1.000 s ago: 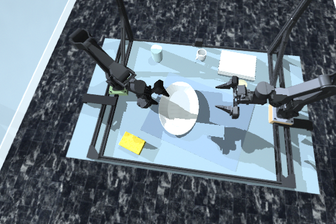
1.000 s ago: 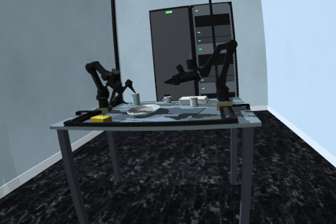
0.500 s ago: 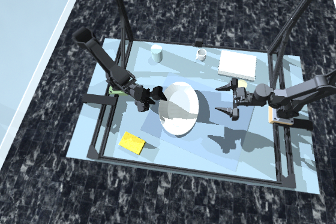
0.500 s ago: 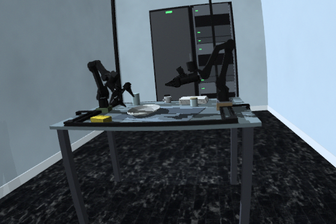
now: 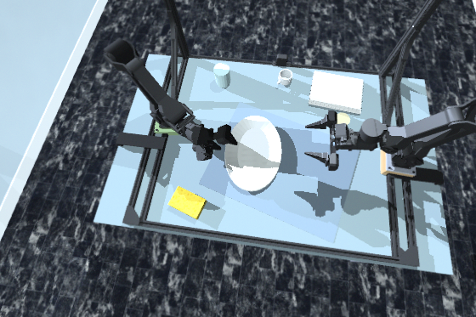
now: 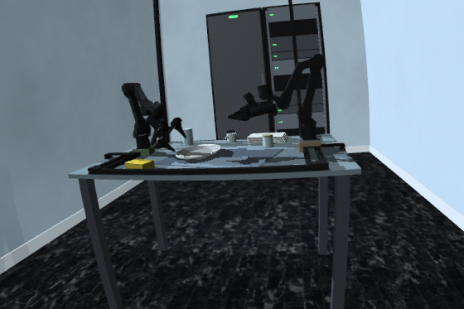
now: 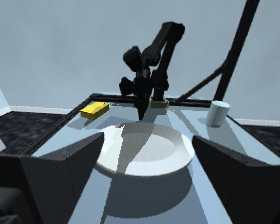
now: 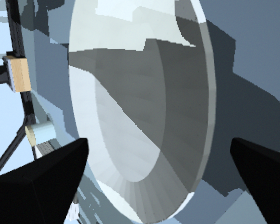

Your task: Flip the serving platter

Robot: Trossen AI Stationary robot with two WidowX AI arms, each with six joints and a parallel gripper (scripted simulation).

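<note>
Now: right hand 11 cm to the right of the white oval serving platter, 7 cm above it and 1 cm past it. From my right hand the other things lie so: white folded stack (40 cm to the left, 34 cm behind, 6 cm below); blue drying mat (23 cm to the left, 9 cm below, 1 cm ahead); white mug (36 cm behind, 18 cm to the left, 6 cm below).
Now: the white oval serving platter 20 cm to the right of my left hand, 18 cm below it and 2 cm ahead of it. The rest, counted from my left hand: white folded stack: 31 cm behind, 17 cm below, 9 cm to the left; blue drying mat: 19 cm below, 9 cm to the right, 4 cm ahead; white mug: 33 cm behind, 16 cm below, 13 cm to the right.
</note>
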